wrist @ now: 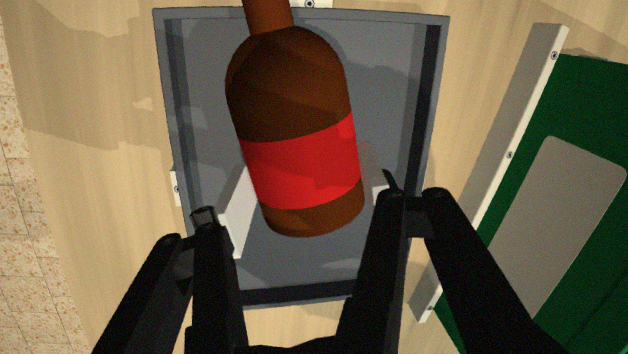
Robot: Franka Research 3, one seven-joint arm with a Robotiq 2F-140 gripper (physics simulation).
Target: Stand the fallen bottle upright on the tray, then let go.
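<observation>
The brown bottle (302, 155) with a red label lies on its side over the grey tray (300, 272), its neck toward the top edge of the wrist view and its base toward the gripper. The mouth of the bottle is cut off by the view's edge. My gripper (304, 171) is shut on the bottle, with one pale finger pad on each side of its lower body, near the red label and the base. Whether the bottle touches the tray floor cannot be told.
The tray's raised walls stand around the bottle on the wooden table (90, 190). A green structure (595, 105) with a grey panel stands at the right, with a long white-edged bar (505, 130) between it and the tray. Speckled tiles (25, 230) show at the left.
</observation>
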